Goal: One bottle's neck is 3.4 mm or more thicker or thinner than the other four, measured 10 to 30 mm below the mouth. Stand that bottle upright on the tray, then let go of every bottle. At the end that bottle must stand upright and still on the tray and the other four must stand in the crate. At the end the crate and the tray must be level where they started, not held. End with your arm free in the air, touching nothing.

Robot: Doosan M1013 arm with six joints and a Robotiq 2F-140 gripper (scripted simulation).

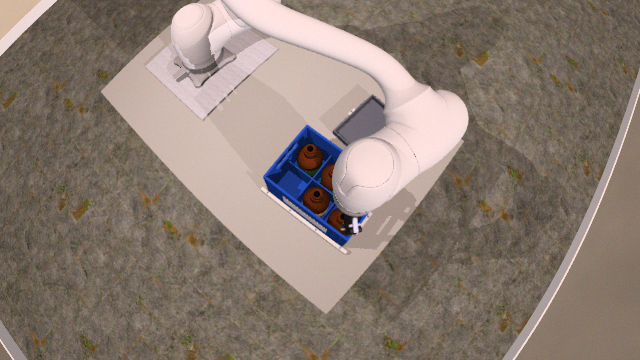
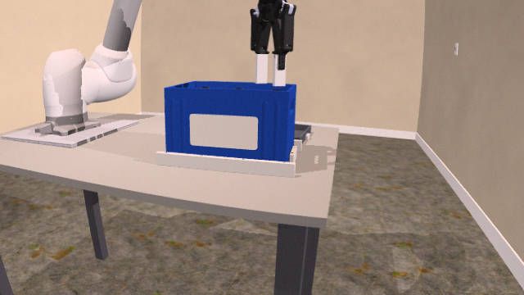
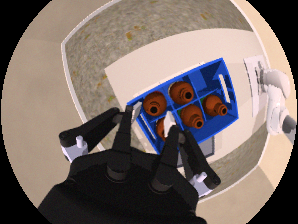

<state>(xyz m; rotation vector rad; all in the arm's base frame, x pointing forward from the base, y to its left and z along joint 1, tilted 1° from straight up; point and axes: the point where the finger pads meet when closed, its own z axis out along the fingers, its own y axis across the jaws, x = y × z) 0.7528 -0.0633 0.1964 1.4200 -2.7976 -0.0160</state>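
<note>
The bottle lies 13 cm below my hand. The rest, counted from my hand: crate: 10 cm behind, 3 cm to the left, 13 cm below; dark grey tray: 10 cm behind, 29 cm to the left, 20 cm below.
</note>
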